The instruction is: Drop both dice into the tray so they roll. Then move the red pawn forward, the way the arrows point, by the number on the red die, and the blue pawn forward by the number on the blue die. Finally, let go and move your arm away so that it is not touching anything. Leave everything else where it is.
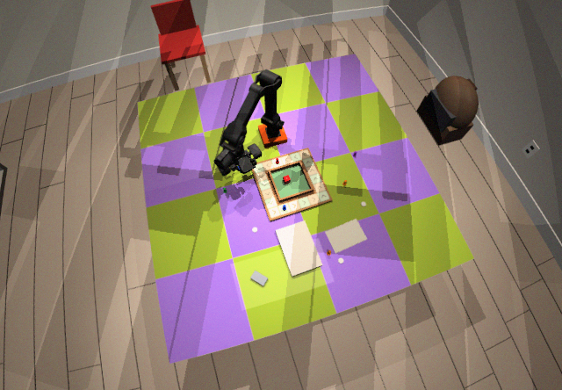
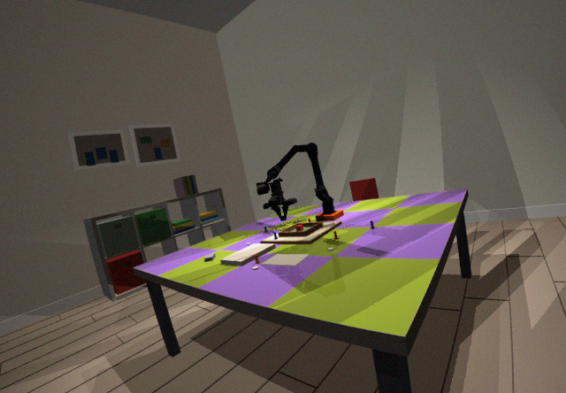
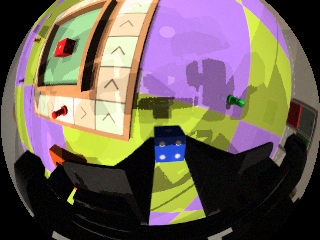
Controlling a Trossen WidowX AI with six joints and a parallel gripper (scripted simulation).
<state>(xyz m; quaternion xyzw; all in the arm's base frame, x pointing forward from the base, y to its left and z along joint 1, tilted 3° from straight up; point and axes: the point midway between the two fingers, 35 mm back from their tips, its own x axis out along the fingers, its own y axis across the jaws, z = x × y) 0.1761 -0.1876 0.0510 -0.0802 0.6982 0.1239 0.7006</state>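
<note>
Right now the red pawn is 2 cm behind my gripper tip, 16 cm to the left of it and 3 cm below it. Also, from my gripper tip: small grey card (47 cm ahead, 3 cm to the right, 5 cm below); blue pawn (21 cm ahead, 14 cm to the left, 3 cm below); green tray (9 cm ahead, 20 cm to the left, 5 cm below).
</note>
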